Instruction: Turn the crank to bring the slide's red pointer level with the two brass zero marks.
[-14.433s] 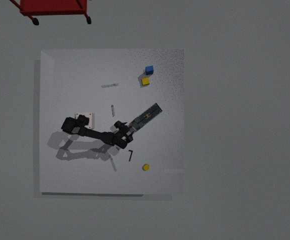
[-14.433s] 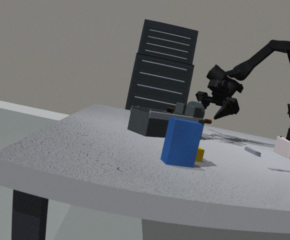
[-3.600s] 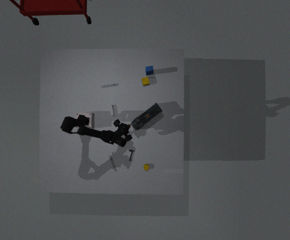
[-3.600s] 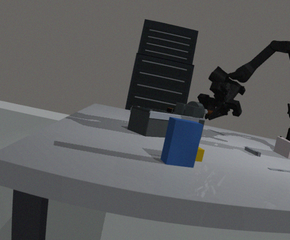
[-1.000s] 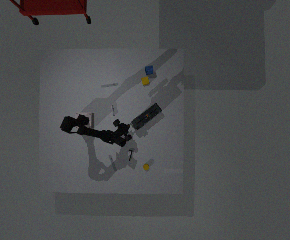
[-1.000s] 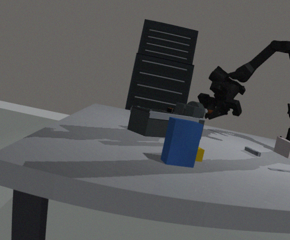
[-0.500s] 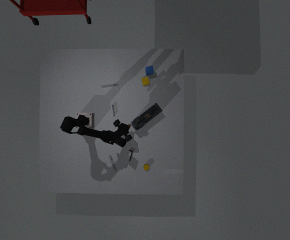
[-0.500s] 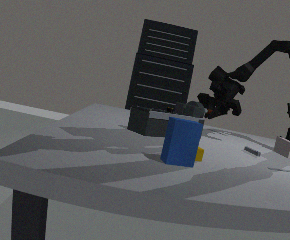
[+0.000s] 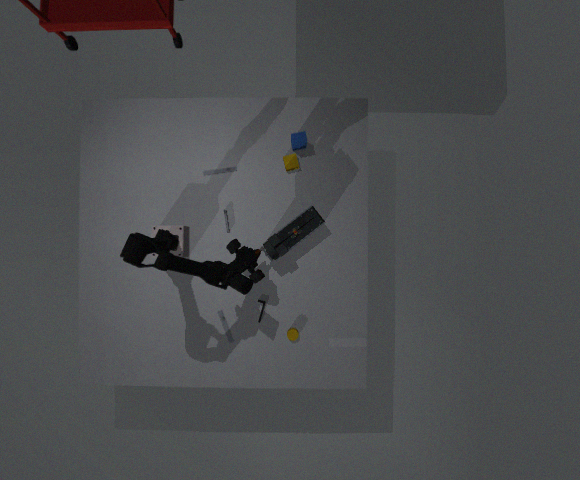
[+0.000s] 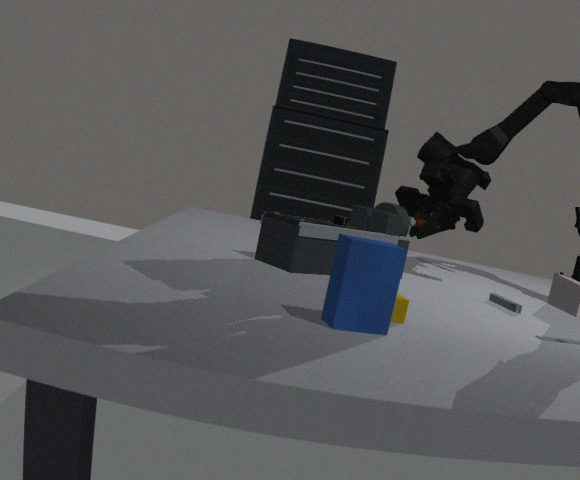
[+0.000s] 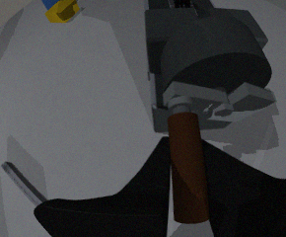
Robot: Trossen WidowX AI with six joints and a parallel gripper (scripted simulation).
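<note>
My gripper tip is now 2 cm below the brown crank handle, 1 cm to the left of it and 1 cm past it. Also, from my gripper tip: red pointer: 14 cm ahead, 10 cm to the left, 1 cm above; then black hex key: 24 cm to the right, 7 cm below, 3 cm ahead; then yellow block: 40 cm to the left, 8 cm ahead, 6 cm below.
</note>
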